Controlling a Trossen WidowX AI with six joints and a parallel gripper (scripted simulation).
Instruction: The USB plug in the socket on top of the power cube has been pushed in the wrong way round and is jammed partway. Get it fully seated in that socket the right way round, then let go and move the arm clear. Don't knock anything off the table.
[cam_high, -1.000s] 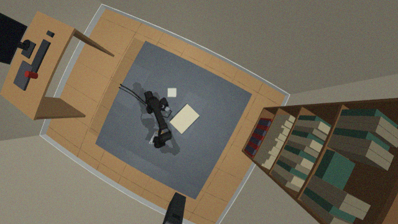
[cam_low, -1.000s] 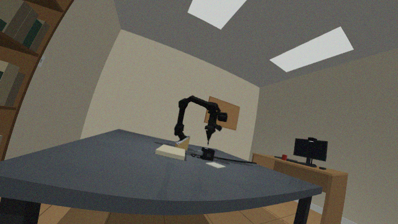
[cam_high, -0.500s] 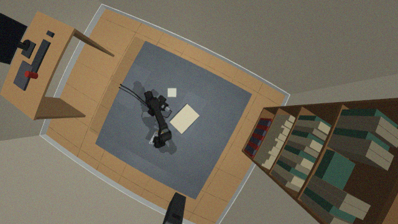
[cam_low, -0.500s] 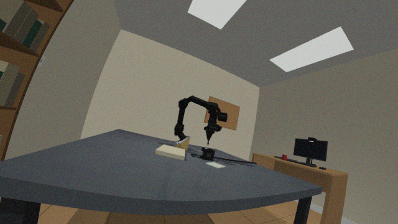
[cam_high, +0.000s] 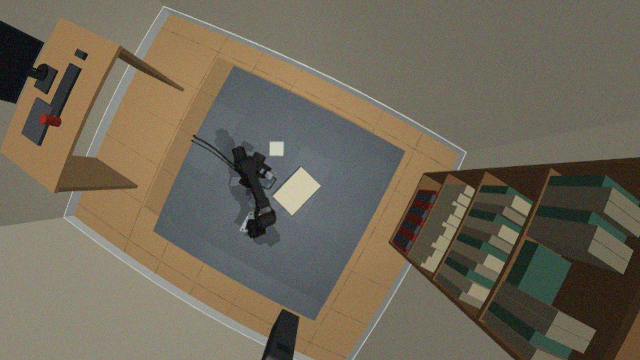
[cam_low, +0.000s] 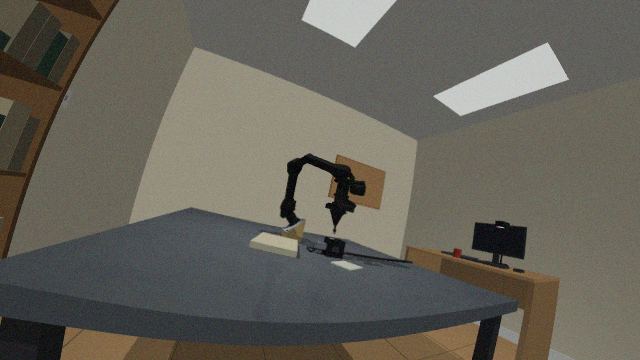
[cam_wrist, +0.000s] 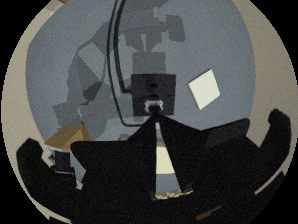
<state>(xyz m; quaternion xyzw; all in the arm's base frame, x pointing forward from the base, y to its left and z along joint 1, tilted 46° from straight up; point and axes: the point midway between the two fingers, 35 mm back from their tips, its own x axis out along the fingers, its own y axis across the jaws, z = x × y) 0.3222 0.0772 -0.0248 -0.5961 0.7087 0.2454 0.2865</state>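
Now: gripper tip 20 mm above the usb plug. Round my gripper tip: cream book: 30 mm behind, 240 mm to the right, 120 mm below; white card: 160 mm ahead, 10 mm to the right, 130 mm below.
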